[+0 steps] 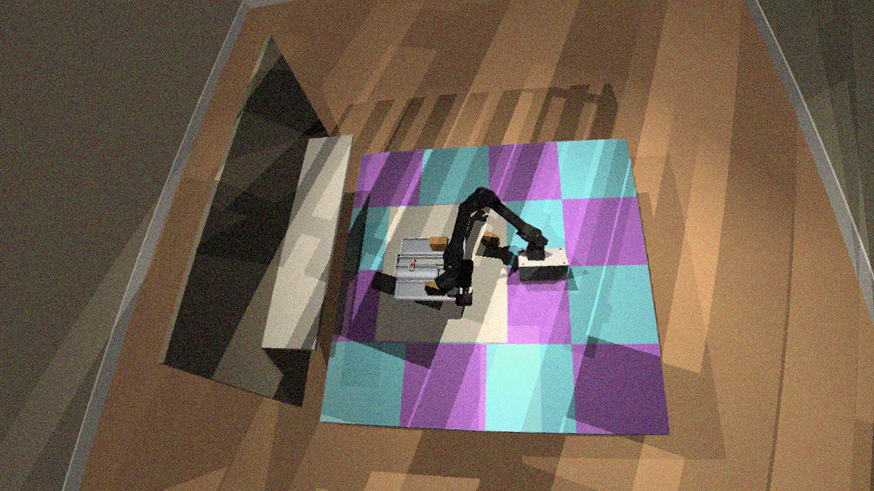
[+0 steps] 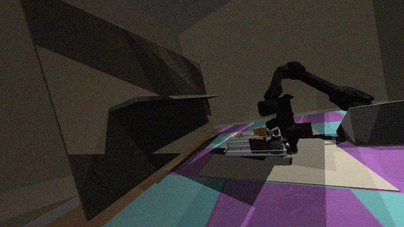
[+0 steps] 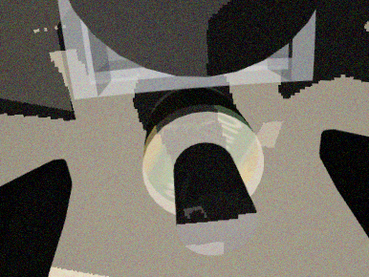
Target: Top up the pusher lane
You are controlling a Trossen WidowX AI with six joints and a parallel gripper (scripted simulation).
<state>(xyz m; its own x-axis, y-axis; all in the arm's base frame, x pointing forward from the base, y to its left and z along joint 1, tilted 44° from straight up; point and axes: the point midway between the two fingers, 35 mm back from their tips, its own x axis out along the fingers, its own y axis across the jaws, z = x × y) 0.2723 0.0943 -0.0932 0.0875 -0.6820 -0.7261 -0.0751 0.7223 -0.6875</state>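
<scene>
Right now my gripper tip is 8 cm past the brown box, 23 cm to the left of it and 1 cm below it. From my gripper tip the other things lie so: lane unit: 20 cm ahead, 9 cm to the right, 1 cm below.
</scene>
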